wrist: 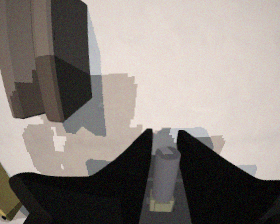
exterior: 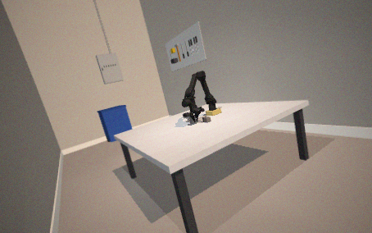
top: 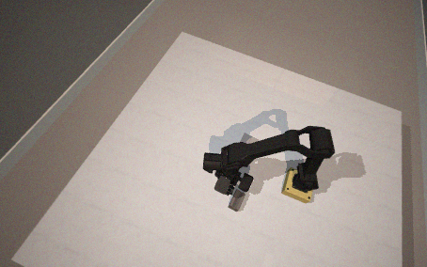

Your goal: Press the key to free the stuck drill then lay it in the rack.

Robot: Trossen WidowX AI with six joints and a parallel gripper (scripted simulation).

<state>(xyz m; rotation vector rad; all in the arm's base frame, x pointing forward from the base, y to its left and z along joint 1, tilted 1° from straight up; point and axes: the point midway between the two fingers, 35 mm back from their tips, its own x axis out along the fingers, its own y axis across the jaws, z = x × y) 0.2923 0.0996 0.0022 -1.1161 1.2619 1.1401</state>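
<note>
The drill is 50 mm to the right of my gripper tip, 40 mm above it and 10 mm behind it. From my gripper tip the other things lie so: grey fixture: 110 mm to the right, 30 mm above, 10 mm behind.
</note>
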